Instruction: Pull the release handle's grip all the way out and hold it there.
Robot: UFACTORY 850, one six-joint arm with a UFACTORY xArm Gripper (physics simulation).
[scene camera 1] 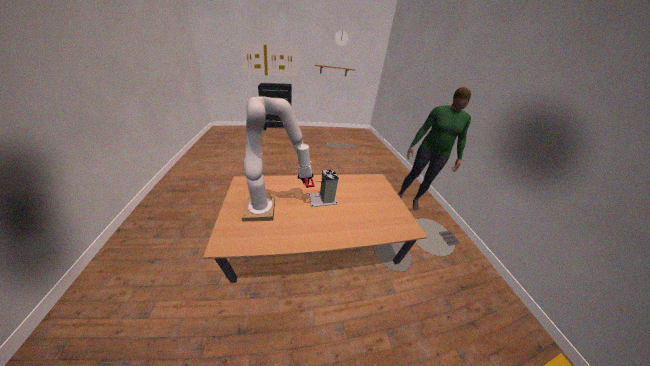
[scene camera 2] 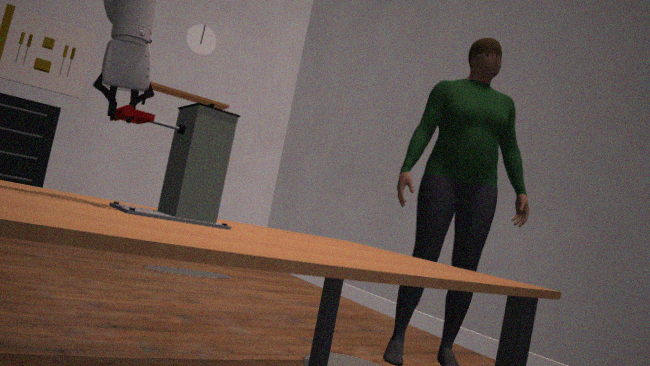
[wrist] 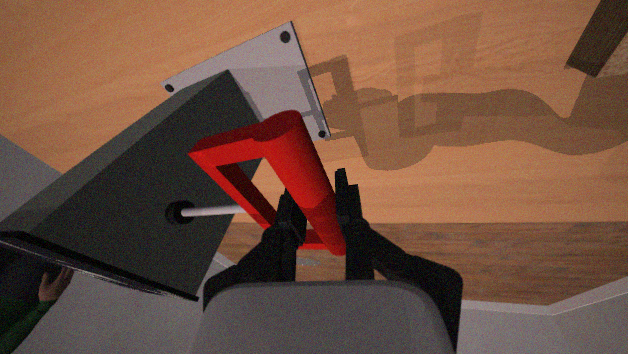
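The release handle's red grip (scene camera 1: 310, 183) (scene camera 2: 134, 115) (wrist: 300, 160) is a frame with a round bar. It stands off the grey-green box (scene camera 1: 329, 188) (scene camera 2: 202, 165) (wrist: 135, 190), joined to it by a thin metal rod (scene camera 2: 166, 125) (wrist: 212, 210) that shows between the grip and the black collar on the box's side. My gripper (scene camera 2: 121, 111) (wrist: 320, 184) is shut on the grip's round bar, with one black finger on each side. In the scene camera 1 view the fingers are too small to make out clearly.
The box stands on a grey base plate (scene camera 1: 316, 200) (scene camera 2: 150, 214) (wrist: 265, 52) on the wooden table (scene camera 1: 320, 230) (scene camera 2: 300, 250) (wrist: 90, 60). A person in a green top (scene camera 1: 444, 130) (scene camera 2: 465, 135) stands beyond the table's right side. My arm's base board (scene camera 1: 257, 217) is at the table's left.
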